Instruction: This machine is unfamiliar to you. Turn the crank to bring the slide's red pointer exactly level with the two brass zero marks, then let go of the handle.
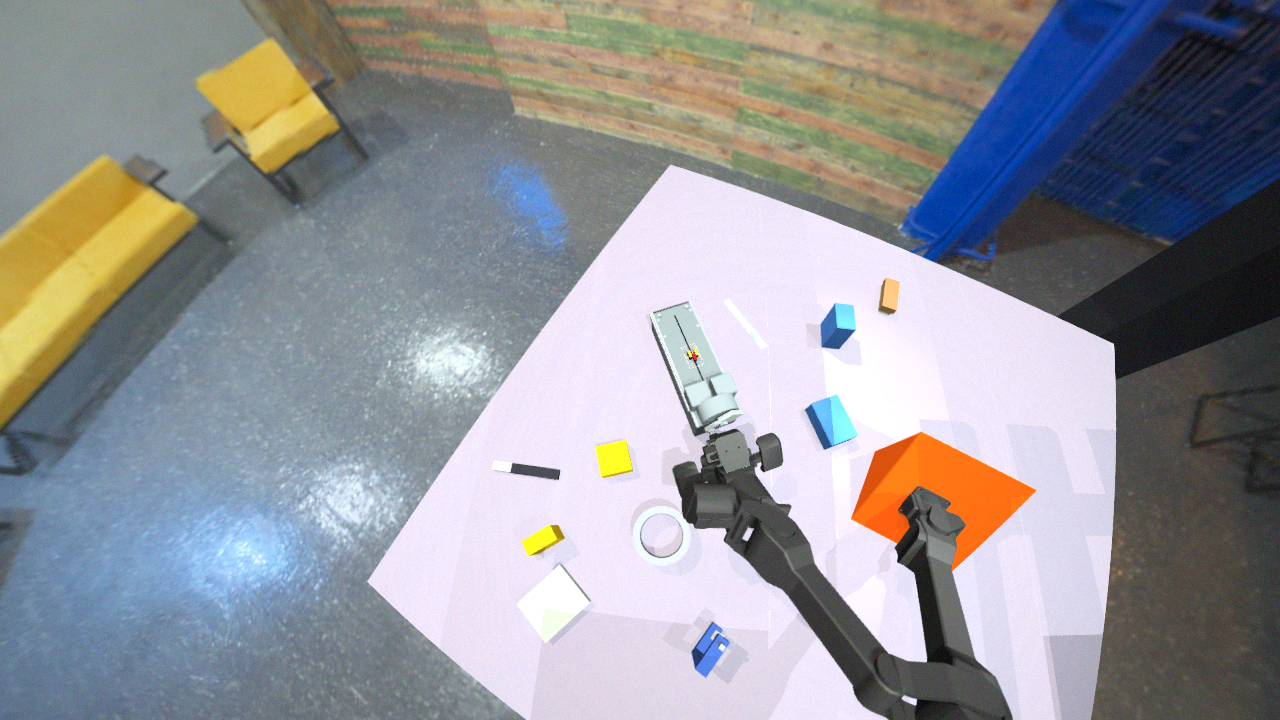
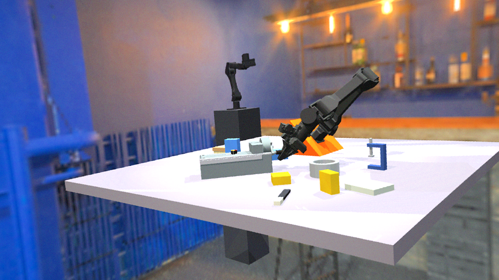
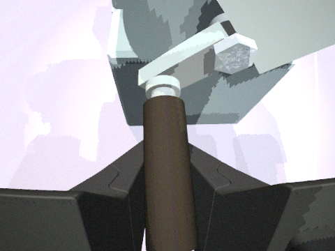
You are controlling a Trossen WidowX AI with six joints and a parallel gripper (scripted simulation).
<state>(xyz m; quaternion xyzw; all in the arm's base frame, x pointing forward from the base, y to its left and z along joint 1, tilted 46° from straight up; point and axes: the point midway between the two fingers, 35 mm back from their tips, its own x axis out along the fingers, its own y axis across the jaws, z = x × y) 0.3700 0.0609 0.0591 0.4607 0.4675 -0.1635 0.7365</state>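
Right now my gripper tip is 30 mm below the brown crank handle, 10 mm to the right of it and 10 mm past it. The rest, counted from my gripper tip: metal strip 290 mm to the right, 60 mm ahead, 40 mm below; blue clamp 310 mm to the left, 150 mm behind, 10 mm above; red pointer 120 mm to the right, 110 mm ahead, 40 mm above.
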